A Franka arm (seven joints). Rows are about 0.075 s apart.
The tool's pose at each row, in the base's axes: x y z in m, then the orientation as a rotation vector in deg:
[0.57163 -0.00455 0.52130 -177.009 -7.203 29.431]
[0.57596 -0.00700 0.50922 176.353 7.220 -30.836]
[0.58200 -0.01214 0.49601 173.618 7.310 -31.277]
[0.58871 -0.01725 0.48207 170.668 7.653 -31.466]
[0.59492 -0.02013 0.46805 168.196 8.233 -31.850]
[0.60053 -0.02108 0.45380 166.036 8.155 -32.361]
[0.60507 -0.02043 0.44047 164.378 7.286 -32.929]
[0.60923 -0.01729 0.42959 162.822 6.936 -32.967]
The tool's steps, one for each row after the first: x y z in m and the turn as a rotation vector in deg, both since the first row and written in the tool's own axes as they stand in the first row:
[0.00779 0.00302 0.01005 -1.190 -1.004 0.179]
[0.01733 0.00889 0.02062 -3.760 -1.696 0.480]
[0.02775 0.01479 0.03167 -6.601 -2.277 0.646]
[0.03790 0.01842 0.04295 -8.951 -2.921 0.576]
[0.04772 0.02010 0.05463 -10.926 -3.610 0.894]
[0.05635 0.02007 0.06577 -12.347 -4.262 1.681]
[0.06404 0.01749 0.07470 -13.816 -4.555 2.123]

